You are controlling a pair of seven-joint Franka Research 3 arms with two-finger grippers.
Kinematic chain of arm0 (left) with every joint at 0, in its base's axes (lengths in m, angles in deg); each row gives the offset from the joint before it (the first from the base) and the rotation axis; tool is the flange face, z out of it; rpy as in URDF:
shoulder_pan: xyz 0 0 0.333 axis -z
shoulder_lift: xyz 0 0 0 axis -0.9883 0.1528 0
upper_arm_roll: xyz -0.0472 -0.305 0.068 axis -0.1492 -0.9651 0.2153
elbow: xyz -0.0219 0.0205 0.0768 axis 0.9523 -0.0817 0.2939
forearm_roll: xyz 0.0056 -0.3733 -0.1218 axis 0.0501 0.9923 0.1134
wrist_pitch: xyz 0 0 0 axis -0.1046 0.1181 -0.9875
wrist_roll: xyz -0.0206 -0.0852 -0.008 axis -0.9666 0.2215 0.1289
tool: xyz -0.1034 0.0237 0.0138 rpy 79.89 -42.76 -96
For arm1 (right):
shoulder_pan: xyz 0 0 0.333 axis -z
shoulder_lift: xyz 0 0 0 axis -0.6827 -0.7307 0
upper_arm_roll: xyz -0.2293 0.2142 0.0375 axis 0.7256 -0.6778 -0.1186
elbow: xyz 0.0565 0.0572 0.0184 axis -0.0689 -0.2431 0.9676
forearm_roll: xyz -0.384 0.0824 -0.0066 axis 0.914 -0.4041 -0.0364
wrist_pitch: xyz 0 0 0 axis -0.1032 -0.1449 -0.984
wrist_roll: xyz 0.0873 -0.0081 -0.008 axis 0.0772 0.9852 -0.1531
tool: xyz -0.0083 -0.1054 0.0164 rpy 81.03 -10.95 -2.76
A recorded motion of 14 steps. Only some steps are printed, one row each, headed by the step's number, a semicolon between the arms.
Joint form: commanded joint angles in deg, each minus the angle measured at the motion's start. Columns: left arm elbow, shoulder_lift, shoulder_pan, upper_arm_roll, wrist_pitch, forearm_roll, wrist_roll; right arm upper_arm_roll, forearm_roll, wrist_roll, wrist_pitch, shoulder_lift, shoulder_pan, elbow.
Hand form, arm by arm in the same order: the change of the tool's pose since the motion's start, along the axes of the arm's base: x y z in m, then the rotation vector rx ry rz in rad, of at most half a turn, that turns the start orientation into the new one. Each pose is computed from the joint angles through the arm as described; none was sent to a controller.
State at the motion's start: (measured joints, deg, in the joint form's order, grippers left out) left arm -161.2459 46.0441 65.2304 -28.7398 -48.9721 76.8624 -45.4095; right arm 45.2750 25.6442 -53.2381 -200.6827 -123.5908 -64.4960 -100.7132
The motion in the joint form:
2: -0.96 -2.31 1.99 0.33 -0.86 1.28 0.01; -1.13 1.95 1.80 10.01 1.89 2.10 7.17
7: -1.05 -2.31 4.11 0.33 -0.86 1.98 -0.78; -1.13 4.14 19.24 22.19 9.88 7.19 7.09
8: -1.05 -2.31 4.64 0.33 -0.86 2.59 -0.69; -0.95 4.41 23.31 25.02 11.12 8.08 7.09
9: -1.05 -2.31 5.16 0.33 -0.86 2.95 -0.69; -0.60 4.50 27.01 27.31 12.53 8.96 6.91
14: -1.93 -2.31 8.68 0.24 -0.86 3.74 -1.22; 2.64 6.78 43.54 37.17 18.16 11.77 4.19
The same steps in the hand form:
2: -0.0079 -0.0133 0.0097 -0.0126 -0.0408 -0.0196; 0.0249 -0.0208 0.0659 -0.0298 -0.0320 0.0311
7: -0.0080 -0.0285 0.0090 -0.0294 -0.0399 -0.0393; 0.0355 -0.0858 0.1353 -0.1433 -0.1372 0.2944
8: -0.0081 -0.0325 0.0090 -0.0391 -0.0409 -0.0463; 0.0363 -0.0994 0.1438 -0.1698 -0.1416 0.3569
9: -0.0082 -0.0364 0.0090 -0.0451 -0.0413 -0.0533; 0.0373 -0.1135 0.1532 -0.1915 -0.1477 0.4084
14: -0.0117 -0.0614 0.0012 -0.0618 -0.0249 -0.1004; 0.0393 -0.1801 0.1697 -0.3248 -0.1210 0.6409

